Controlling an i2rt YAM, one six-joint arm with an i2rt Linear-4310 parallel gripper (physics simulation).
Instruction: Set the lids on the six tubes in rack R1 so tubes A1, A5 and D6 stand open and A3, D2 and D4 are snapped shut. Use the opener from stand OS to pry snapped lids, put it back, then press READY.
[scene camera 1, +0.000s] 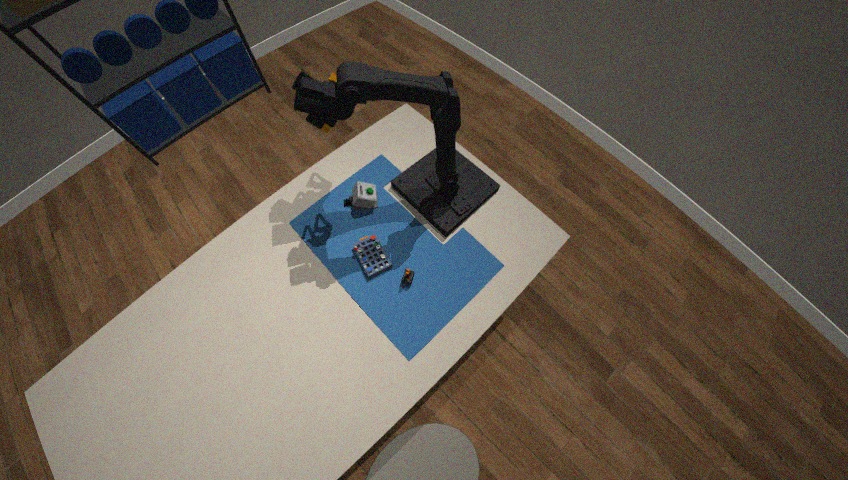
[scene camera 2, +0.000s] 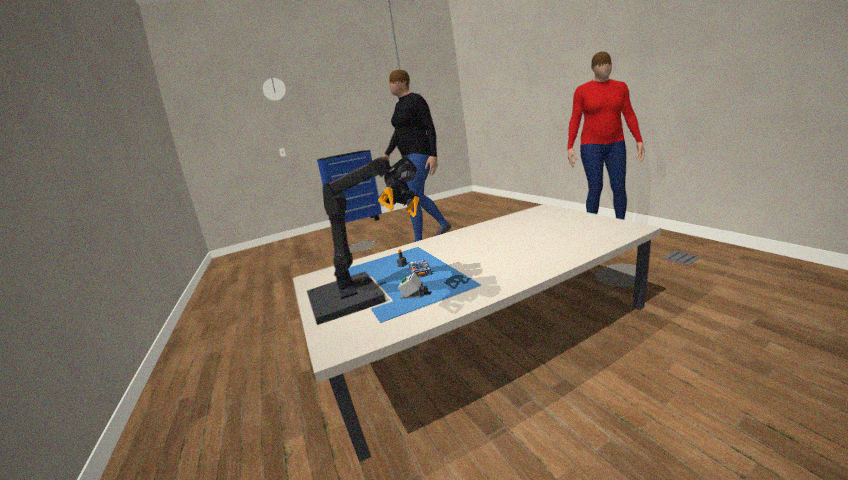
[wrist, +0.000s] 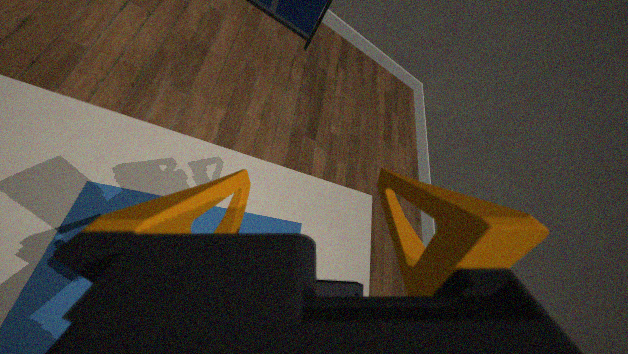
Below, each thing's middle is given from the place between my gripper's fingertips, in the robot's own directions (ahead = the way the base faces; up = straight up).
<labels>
Now: the box with green button (scene camera 1: 364, 196) 20 mm ahead of my hand, 120 mm to the left of it and 340 mm below it.
</labels>
